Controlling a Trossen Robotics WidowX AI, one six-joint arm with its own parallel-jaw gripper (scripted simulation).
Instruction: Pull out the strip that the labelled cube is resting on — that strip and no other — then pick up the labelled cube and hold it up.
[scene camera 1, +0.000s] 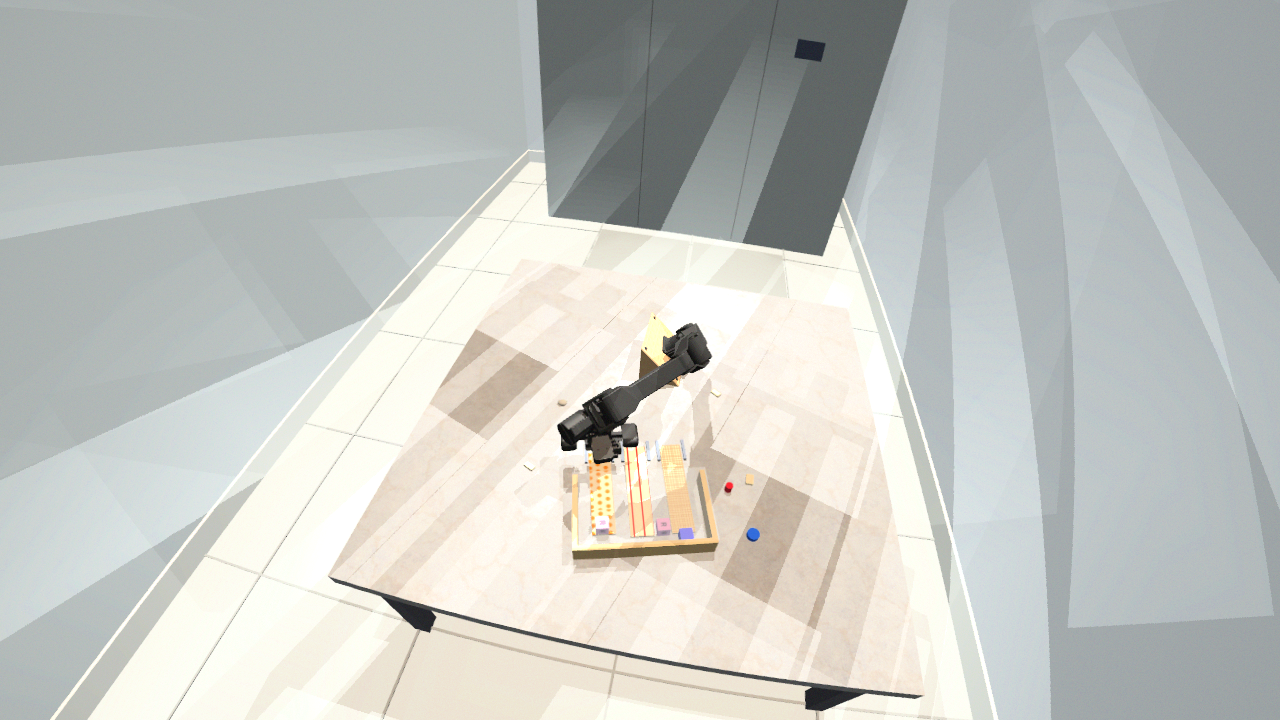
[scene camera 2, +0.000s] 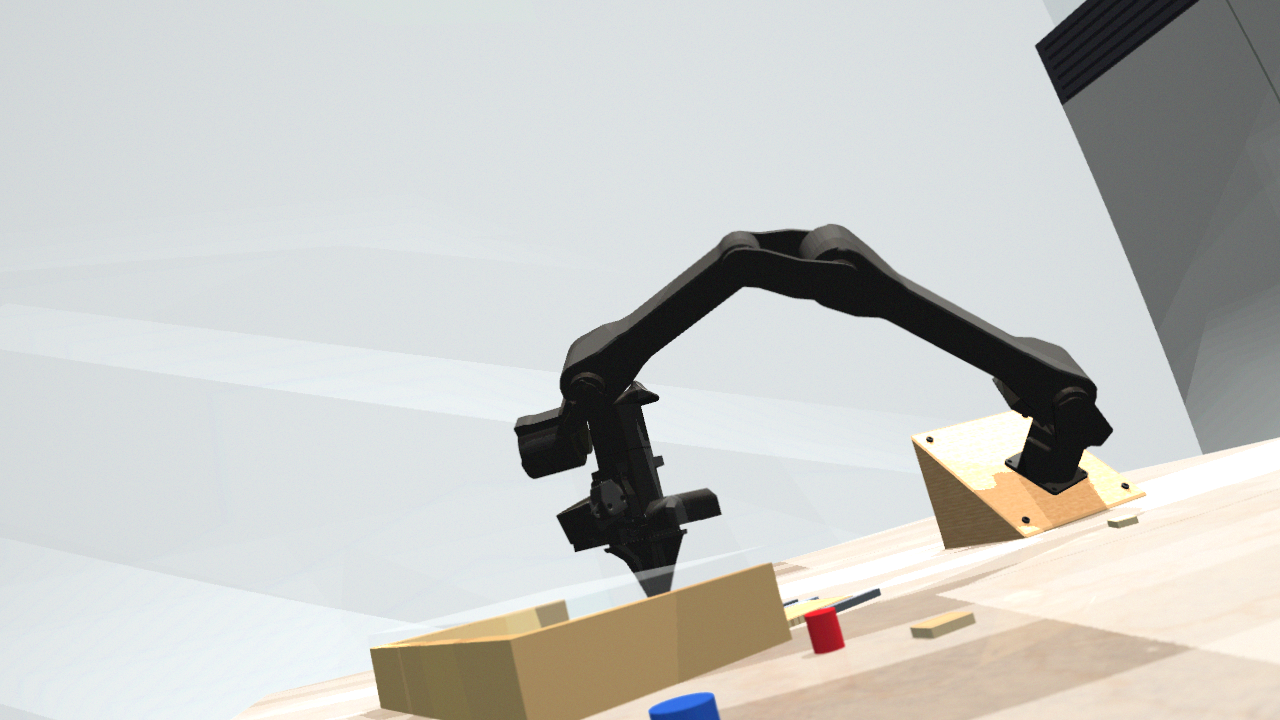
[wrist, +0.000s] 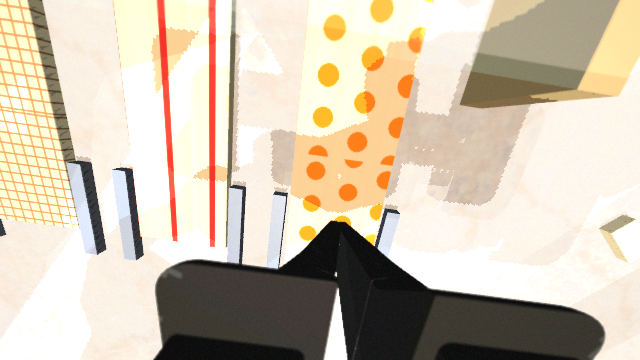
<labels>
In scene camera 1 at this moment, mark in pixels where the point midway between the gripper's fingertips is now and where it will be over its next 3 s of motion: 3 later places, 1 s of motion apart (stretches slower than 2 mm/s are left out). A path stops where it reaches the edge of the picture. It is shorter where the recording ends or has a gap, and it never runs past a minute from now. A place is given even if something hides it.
My gripper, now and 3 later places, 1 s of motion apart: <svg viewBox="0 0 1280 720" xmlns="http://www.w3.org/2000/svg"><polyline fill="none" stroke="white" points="599,455 599,455 598,442 597,429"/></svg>
</labels>
